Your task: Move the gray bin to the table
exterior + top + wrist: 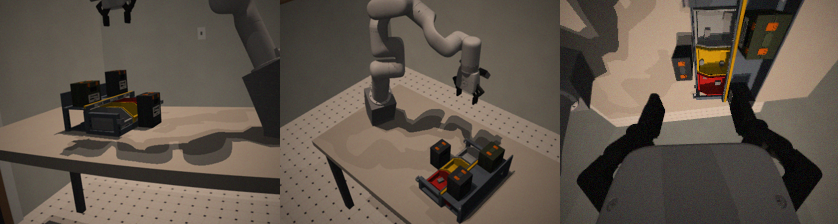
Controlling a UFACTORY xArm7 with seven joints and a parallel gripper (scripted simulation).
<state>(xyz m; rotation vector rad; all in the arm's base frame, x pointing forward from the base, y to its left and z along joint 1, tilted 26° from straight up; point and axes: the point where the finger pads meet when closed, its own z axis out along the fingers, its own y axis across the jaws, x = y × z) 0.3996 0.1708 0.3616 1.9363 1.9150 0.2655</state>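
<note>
The gray open bin lies 80 mm ahead of my hand and 370 mm below it. The rest, counted from my hand: yellow bin 80 mm ahead, 120 mm to the right, 370 mm below; then red bin 70 mm ahead, 230 mm to the right, 370 mm below; then dark box 60 mm behind, 100 mm to the right, 350 mm below.
</note>
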